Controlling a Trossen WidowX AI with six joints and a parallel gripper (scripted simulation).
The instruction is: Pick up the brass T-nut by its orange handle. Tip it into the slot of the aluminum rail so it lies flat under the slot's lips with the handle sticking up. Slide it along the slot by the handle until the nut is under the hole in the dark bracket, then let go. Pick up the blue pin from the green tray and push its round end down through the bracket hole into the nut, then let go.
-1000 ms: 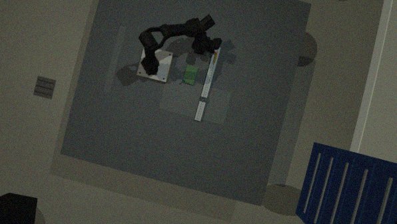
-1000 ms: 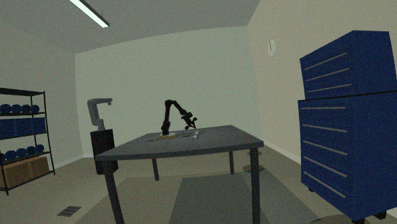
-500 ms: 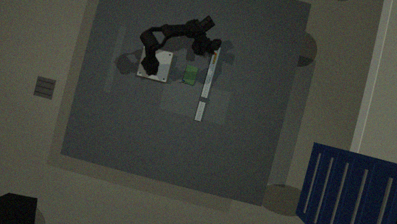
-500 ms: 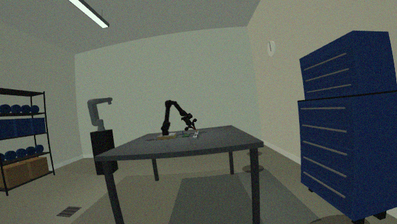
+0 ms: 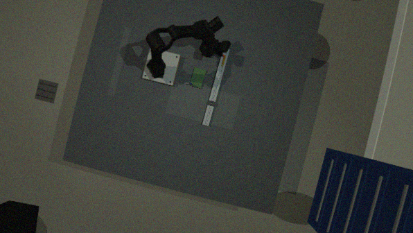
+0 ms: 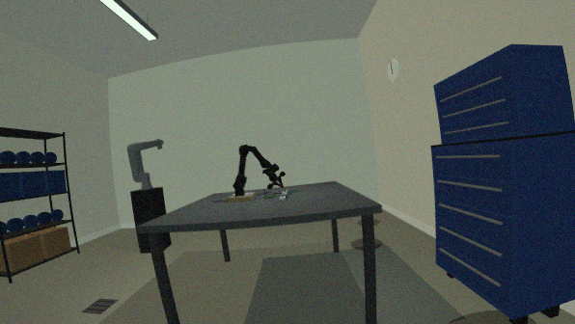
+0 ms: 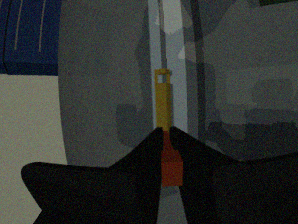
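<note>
My gripper tip is 2 cm to the left of the brass T-nut. From my gripper tip the other things lie so: blue pin: 18 cm to the right, 15 cm behind, 2 cm below; green tray: 16 cm to the right, 13 cm behind, 4 cm below.
</note>
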